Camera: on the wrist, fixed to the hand. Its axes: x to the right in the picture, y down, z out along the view.
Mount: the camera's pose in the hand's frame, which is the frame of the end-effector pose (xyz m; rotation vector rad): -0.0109 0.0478 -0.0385 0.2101 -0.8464 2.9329
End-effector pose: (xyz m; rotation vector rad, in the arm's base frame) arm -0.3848 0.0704 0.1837 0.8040 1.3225 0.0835
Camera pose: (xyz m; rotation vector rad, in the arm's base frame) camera -0.4037 0.1184 0.2187 1.8737 -1.5025 1.5792
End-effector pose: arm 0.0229 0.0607 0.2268 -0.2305 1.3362 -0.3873
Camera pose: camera -0.0098 0.1110 0.2098 1.4996 -0.2456 1.8123
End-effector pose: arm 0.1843 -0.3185 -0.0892 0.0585 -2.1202 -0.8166
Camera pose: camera 0.2306 -0.2980 -0.0528 -2.5831 -0.5804 1.3094
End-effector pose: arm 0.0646 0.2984 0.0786 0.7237 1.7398 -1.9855
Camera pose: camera 0.1068 0.3292 0.0445 0.8960 -0.6902 0.1033
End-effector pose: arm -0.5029 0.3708 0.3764 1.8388 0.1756 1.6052
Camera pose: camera -0.5562 0.3442 0.3947 -0.6643 1.6777 -0.3495
